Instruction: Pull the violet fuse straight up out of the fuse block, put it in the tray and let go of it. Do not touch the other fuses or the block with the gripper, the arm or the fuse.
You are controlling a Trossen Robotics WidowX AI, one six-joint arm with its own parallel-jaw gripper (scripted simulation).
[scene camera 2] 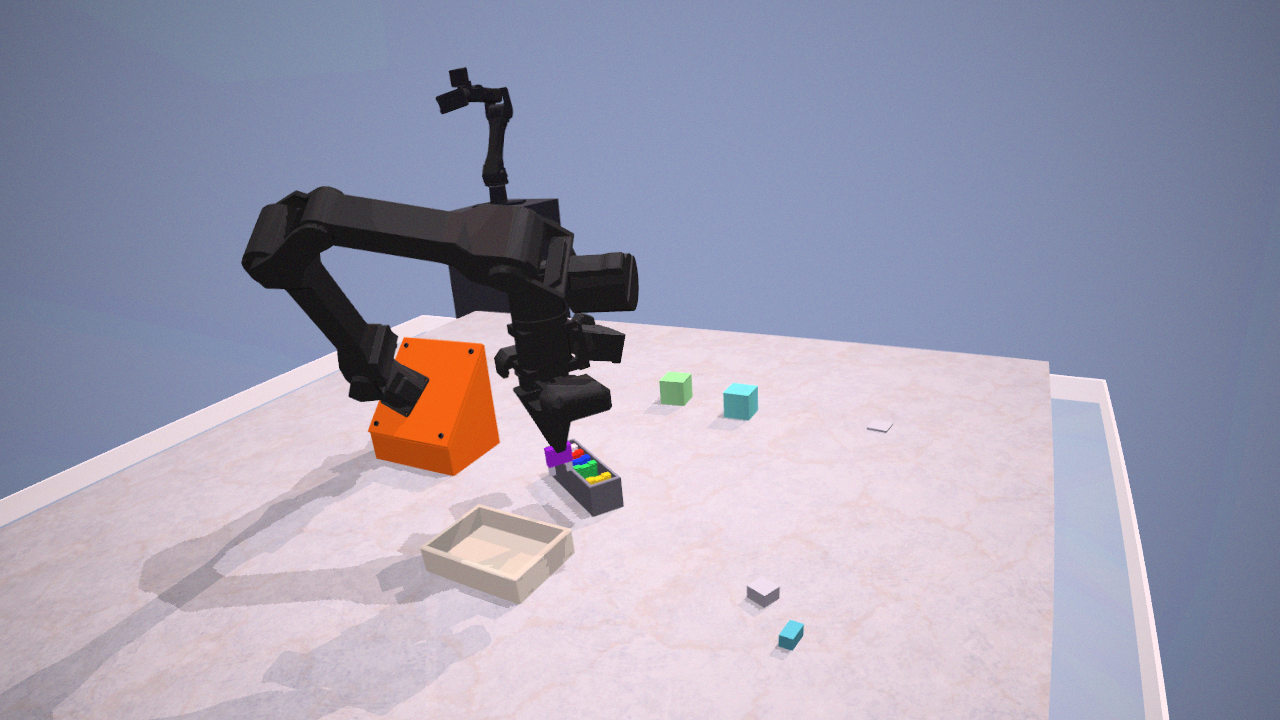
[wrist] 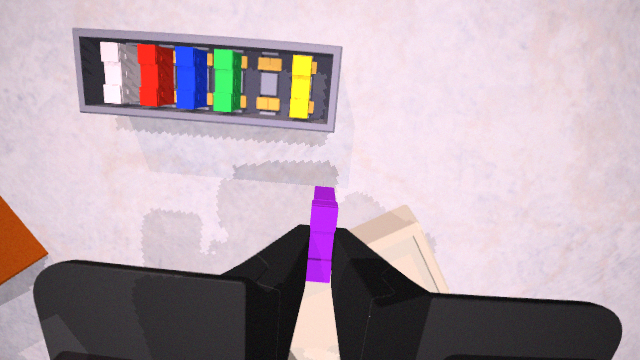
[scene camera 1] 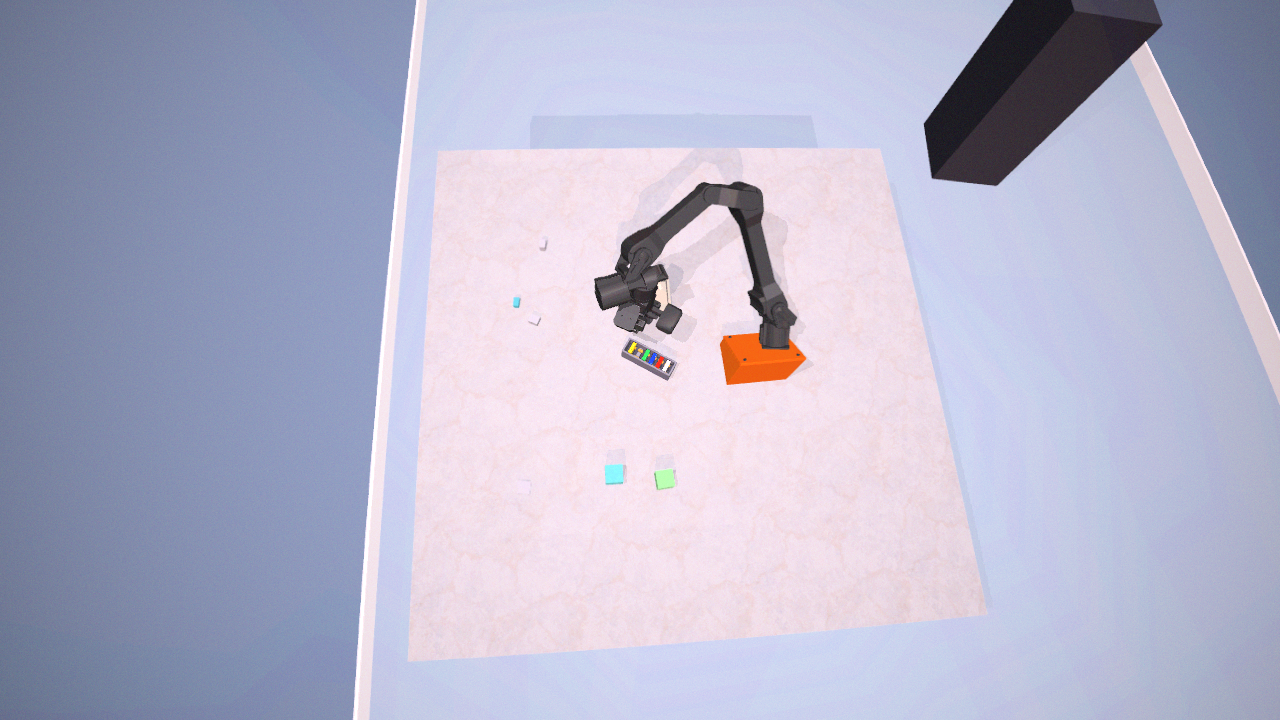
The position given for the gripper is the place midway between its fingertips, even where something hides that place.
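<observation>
A cyan cube (scene camera 2: 740, 401) and a green cube (scene camera 2: 675, 388) are in the scene, as are a small grey block (scene camera 2: 764, 592) and a beige tray (scene camera 2: 506, 555). In the wrist view the cyan cube is out of frame. A violet fuse (wrist: 324, 212) is held by the gripper (scene camera 2: 558, 449), and scene camera 1 does not show the fuse, hidden by the gripper. The wrist view shows the gripper (wrist: 321, 238), and so does scene camera 1, with the gripper (scene camera 1: 638, 319) in frame.
</observation>
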